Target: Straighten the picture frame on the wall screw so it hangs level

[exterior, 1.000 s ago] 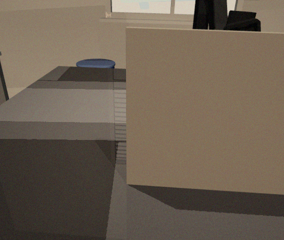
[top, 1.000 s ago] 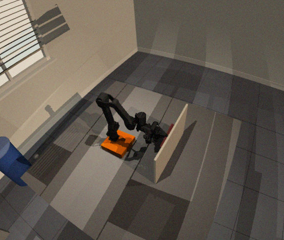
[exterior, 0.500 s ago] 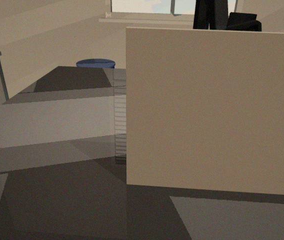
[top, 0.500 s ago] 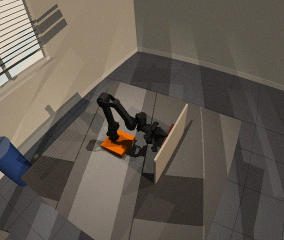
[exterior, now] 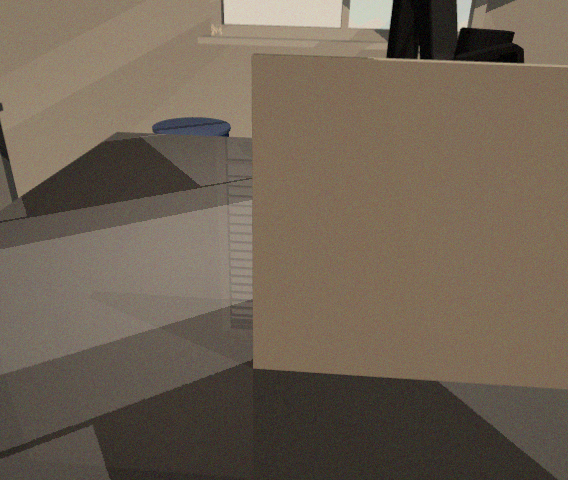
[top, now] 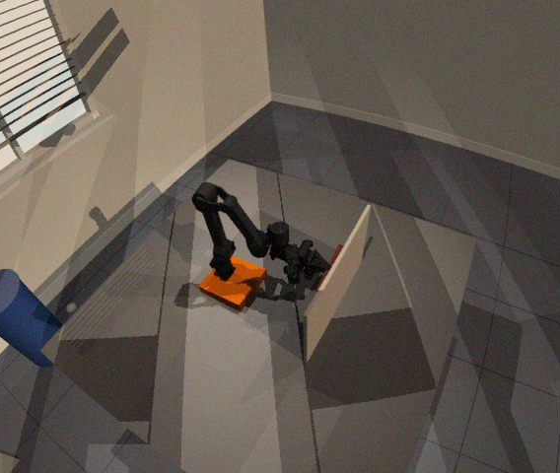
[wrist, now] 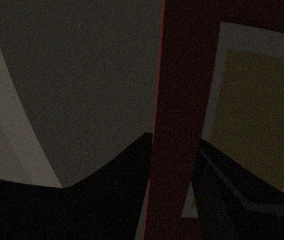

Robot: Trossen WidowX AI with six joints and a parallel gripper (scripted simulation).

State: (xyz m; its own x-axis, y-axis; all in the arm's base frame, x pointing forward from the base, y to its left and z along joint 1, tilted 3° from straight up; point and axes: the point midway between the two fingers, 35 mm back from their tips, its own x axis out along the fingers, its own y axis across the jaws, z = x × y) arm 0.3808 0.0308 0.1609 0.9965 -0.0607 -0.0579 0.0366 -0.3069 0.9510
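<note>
Now: the picture frame 20 mm to the left of my gripper tip and 50 mm below it. Also, from my gripper tip: beige wall panel 20 mm ahead, 60 mm below.
</note>
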